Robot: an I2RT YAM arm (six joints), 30 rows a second.
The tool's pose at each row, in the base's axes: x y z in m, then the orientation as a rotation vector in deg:
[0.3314 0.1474 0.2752 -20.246 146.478 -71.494]
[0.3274 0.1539 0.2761 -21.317 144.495 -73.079]
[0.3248 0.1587 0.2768 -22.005 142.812 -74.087]
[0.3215 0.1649 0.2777 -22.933 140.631 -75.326]
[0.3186 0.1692 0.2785 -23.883 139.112 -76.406]
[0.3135 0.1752 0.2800 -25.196 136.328 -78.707]
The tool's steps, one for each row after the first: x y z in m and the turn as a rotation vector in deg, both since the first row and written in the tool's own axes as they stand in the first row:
[0.0014 0.0036 -0.0067 1.567 -1.122 -0.611]
[0.0022 0.0061 -0.0115 2.740 -2.162 -0.910]
[0.0030 0.0094 -0.0177 4.229 -3.525 -1.326]
[0.0042 0.0117 -0.0223 5.358 -4.413 -1.895]
[0.0068 0.0146 -0.0293 7.669 -5.763 -2.775]

